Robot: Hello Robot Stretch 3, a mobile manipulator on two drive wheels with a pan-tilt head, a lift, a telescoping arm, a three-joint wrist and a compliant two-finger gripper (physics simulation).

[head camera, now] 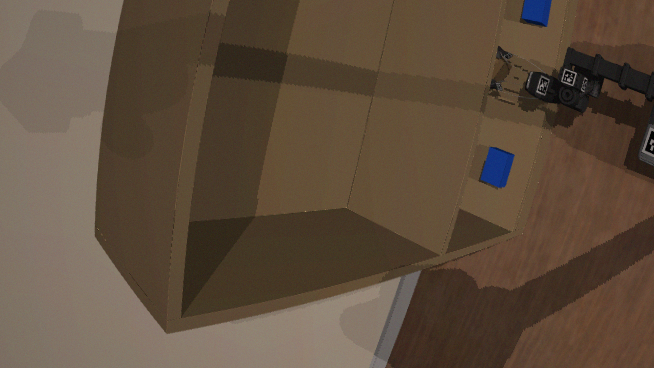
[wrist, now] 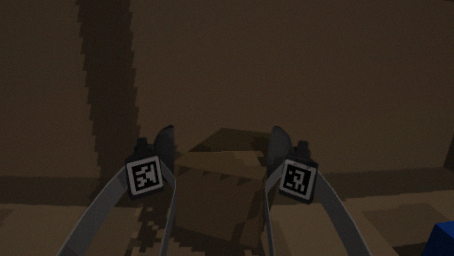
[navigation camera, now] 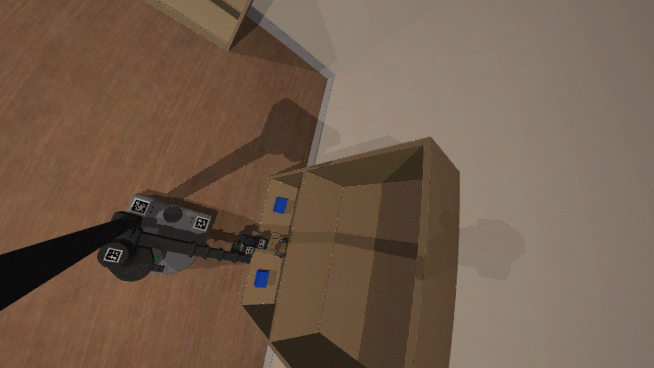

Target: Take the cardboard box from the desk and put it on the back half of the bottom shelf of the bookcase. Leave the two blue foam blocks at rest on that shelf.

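Frame: origin at the robot's base, x left, y back, z up, level; millimetres.
Where they show: gripper, fingertip midpoint: (wrist: 224, 145) (navigation camera: 286, 248); robot's base at its link origin: (navigation camera: 172, 213).
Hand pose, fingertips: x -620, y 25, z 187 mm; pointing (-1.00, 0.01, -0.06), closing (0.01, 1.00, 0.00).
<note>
Each offset is from my fingertips to the top centre of the thing. "spot": to the spot under its first point. Level surfaces: height alone.
The cardboard box @(dx -1, dy +10, dz +0 mm) (wrist: 215, 200) (head camera: 504, 72) sits between the fingertips of my gripper (wrist: 224, 145) (head camera: 499, 70) (navigation camera: 283, 247), which is shut on it. Both are inside the bottom bay of the bookcase @(spot: dx +32, dy -188, dz +873 mm) (head camera: 135, 110) (navigation camera: 440, 210), reaching to the front edge of the shelf above. The box's underside is hidden, so I cannot tell whether it touches the bottom shelf @(dz -86 mm) (head camera: 500, 207) (navigation camera: 260, 297). One blue foam block @(dx +91, dy -246, dz -42 mm) (head camera: 497, 167) (navigation camera: 280, 205) and the other blue block @(dx +72, dy +203, dz -42 mm) (head camera: 536, 11) (navigation camera: 261, 278) rest apart on this shelf, one on each side of the gripper. A blue block (wrist: 442, 242) also shows in the wrist view.
The shelf above (head camera: 415, 165) overhangs the rear of the bottom bay. The side panel (head camera: 480, 232) closes one end. My base (navigation camera: 172, 230) stands on the wooden floor before the bookcase, with the arm (navigation camera: 185, 245) extended. Another light wooden furniture piece @(spot: dx +936, dy -1075, dz -129 mm) (navigation camera: 200, 27) stands at the top left.
</note>
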